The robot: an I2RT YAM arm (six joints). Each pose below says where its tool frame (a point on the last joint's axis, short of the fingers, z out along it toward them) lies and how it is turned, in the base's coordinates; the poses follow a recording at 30 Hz.
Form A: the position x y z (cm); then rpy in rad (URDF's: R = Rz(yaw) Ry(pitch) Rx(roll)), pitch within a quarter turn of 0, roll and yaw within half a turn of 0.
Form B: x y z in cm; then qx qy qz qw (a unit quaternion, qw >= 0). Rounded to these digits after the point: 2 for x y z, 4 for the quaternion.
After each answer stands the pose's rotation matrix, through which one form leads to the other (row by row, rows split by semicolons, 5 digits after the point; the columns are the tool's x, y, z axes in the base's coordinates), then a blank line. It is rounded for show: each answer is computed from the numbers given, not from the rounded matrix.
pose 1, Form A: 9.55 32.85 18.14 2.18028 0.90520 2.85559
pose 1, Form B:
9.55 32.85 18.14 -0.0865 0.8181 0.3563 0.4431
-0.59244 -0.45723 0.66329; 0.17422 0.73114 0.65961; -0.78655 0.50634 -0.35350

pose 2, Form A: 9.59 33.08 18.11 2.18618 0.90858 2.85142
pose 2, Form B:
9.59 33.08 18.11 -0.0843 0.8188 0.3524 0.4453
-0.58916 -0.45187 0.66985; 0.17592 0.73739 0.65216; -0.78863 0.50207 -0.35494

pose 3, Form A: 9.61 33.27 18.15 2.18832 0.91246 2.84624
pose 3, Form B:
9.61 33.27 18.15 -0.0826 0.8187 0.3498 0.4478
-0.58531 -0.44846 0.67550; 0.17808 0.74167 0.64670; -0.79101 0.49881 -0.35424

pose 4, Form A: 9.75 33.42 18.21 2.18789 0.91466 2.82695
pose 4, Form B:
9.75 33.42 18.21 -0.0753 0.8191 0.3453 0.4520
-0.58011 -0.43541 0.68840; 0.18880 0.75025 0.63363; -0.79236 0.49754 -0.35302

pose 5, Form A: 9.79 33.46 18.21 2.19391 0.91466 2.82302
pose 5, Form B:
9.79 33.46 18.21 -0.0723 0.8202 0.3419 0.4529
-0.57936 -0.42829 0.69347; 0.19108 0.75574 0.62638; -0.79236 0.49541 -0.35601

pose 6, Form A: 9.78 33.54 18.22 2.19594 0.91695 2.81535
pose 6, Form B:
9.78 33.54 18.22 -0.0692 0.8205 0.3390 0.4551
-0.57616 -0.42213 0.69989; 0.19493 0.76062 0.61924; -0.79375 0.49321 -0.35595

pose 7, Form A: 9.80 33.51 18.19 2.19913 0.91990 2.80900
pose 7, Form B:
9.80 33.51 18.19 -0.0666 0.8208 0.3357 0.4574
-0.57270 -0.41642 0.70613; 0.19782 0.76572 0.61200; -0.79554 0.49018 -0.35615

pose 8, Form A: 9.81 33.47 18.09 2.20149 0.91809 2.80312
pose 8, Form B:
9.81 33.47 18.09 -0.0632 0.8216 0.3337 0.4578
-0.57288 -0.40939 0.71007; 0.20166 0.76929 0.60624; -0.79444 0.49050 -0.35815

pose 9, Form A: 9.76 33.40 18.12 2.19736 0.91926 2.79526
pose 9, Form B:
9.76 33.40 18.12 -0.0612 0.8210 0.3334 0.4594
-0.57040 -0.40682 0.71354; 0.20585 0.77019 0.60368; -0.79515 0.49122 -0.35558

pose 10, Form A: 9.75 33.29 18.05 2.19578 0.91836 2.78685
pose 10, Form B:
9.75 33.29 18.05 -0.0579 0.8211 0.3323 0.4604
-0.56932 -0.40105 0.71766; 0.21088 0.77249 0.59899; -0.79461 0.49236 -0.35522

